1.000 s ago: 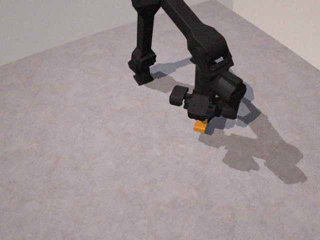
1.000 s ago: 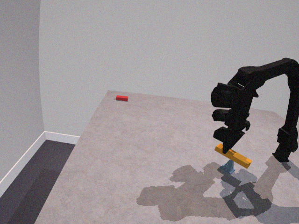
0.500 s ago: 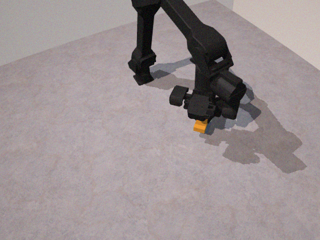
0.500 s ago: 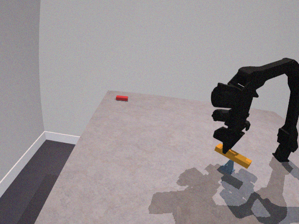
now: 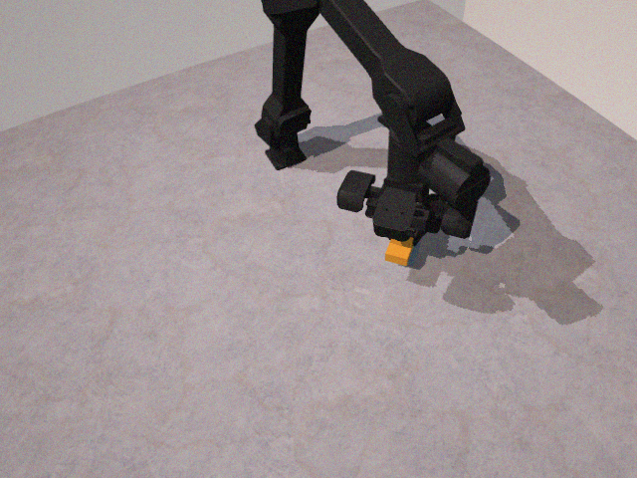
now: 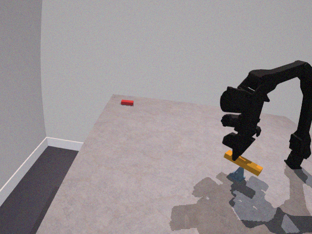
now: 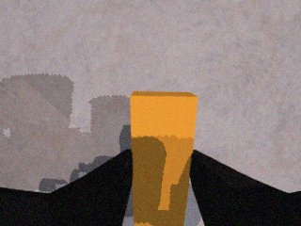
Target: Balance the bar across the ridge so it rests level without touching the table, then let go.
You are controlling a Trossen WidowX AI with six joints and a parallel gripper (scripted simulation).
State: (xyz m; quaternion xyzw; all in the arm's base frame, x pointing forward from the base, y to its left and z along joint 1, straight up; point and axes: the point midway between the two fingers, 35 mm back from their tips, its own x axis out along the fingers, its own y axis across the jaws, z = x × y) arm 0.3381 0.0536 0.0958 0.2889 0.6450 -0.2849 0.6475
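My gripper tip is now 2 cm to the right of the bar and 2 cm past it. The rest, counted from my gripper tip: red block (55 cm to the right, 40 cm ahead, 5 cm below).
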